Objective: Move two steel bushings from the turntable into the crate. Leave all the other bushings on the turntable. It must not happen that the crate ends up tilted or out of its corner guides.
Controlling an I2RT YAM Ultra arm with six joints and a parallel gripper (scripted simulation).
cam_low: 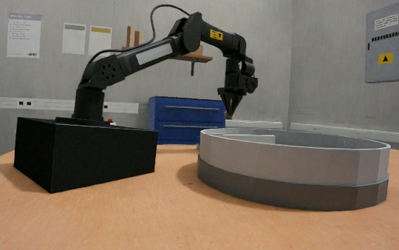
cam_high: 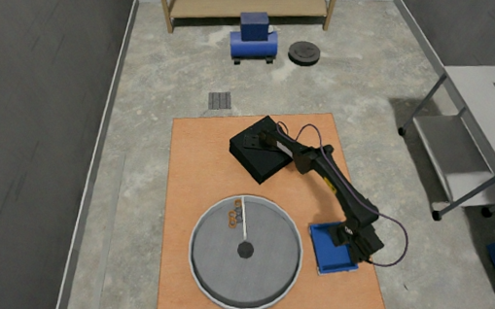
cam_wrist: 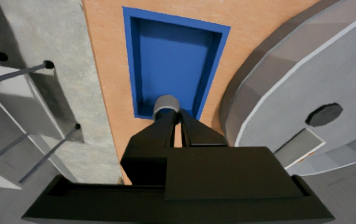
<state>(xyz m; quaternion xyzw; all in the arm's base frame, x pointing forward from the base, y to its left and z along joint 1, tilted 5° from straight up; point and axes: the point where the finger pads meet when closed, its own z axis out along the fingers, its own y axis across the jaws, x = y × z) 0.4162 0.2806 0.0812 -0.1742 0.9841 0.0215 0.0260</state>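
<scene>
Now: the blue crate 120 mm below my hand and 10 mm to the left of it. The rest, counted from my hand: grey turntable (330 mm to the right, 90 mm below, 50 mm ahead).
</scene>
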